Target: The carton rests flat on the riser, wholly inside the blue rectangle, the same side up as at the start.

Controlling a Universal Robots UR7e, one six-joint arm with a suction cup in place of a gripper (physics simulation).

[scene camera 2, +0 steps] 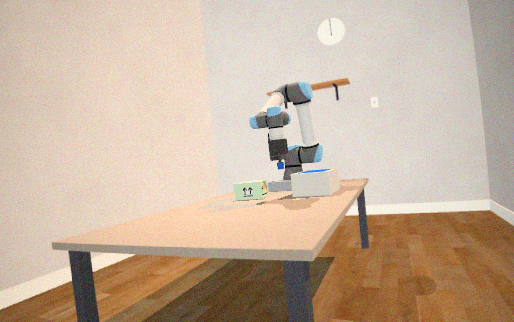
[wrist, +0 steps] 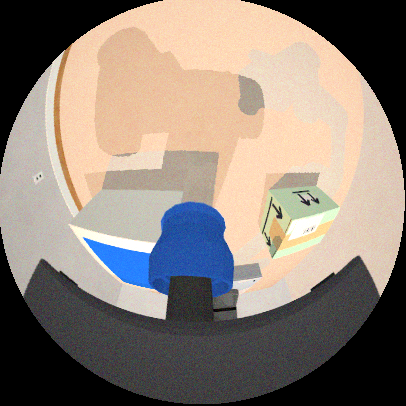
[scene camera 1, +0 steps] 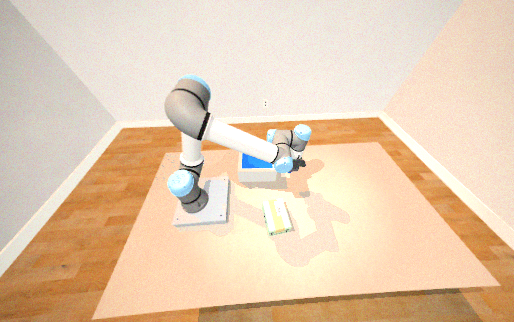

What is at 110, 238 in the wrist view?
A white riser.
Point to my suction cup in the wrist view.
At 191, 242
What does the carton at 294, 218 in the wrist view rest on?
The table.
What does my suction cup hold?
Nothing.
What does the white riser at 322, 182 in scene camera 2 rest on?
The table.
